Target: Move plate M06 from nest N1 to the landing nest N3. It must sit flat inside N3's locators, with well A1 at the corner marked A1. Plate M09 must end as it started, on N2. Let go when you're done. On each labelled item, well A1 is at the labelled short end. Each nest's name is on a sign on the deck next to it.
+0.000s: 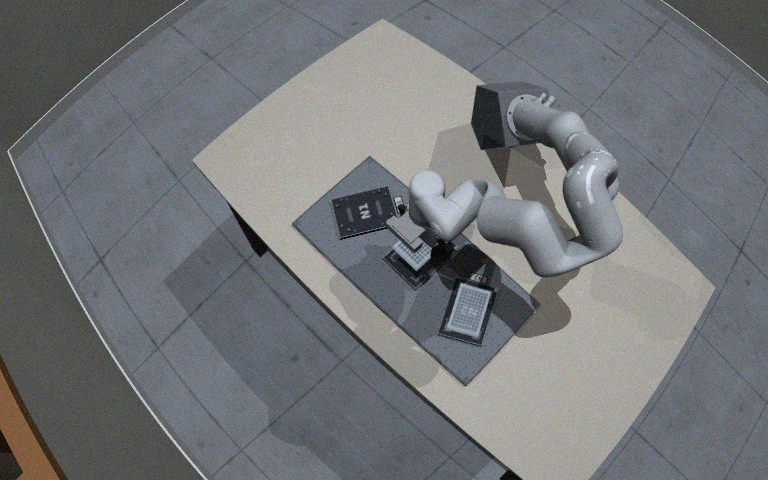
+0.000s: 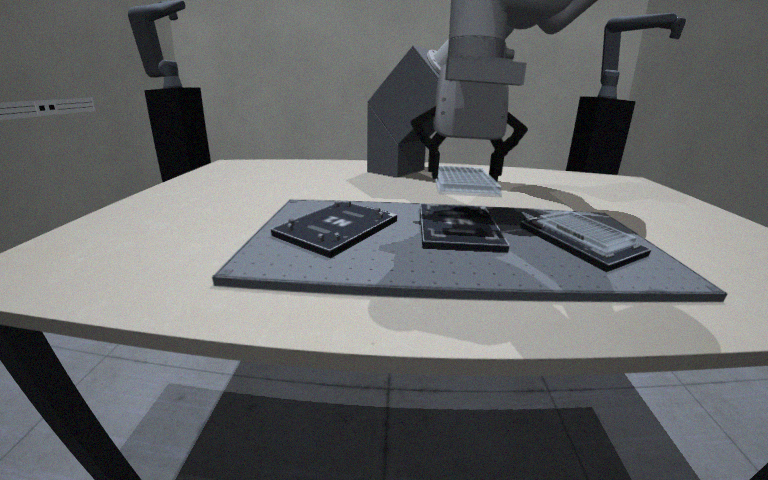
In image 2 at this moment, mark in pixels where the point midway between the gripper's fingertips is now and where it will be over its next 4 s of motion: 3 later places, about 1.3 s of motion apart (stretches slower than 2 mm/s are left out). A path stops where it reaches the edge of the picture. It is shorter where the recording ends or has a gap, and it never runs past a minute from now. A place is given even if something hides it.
My gripper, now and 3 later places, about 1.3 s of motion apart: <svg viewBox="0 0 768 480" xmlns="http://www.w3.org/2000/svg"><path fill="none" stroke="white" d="M463 178L460 208L460 210L464 173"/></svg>
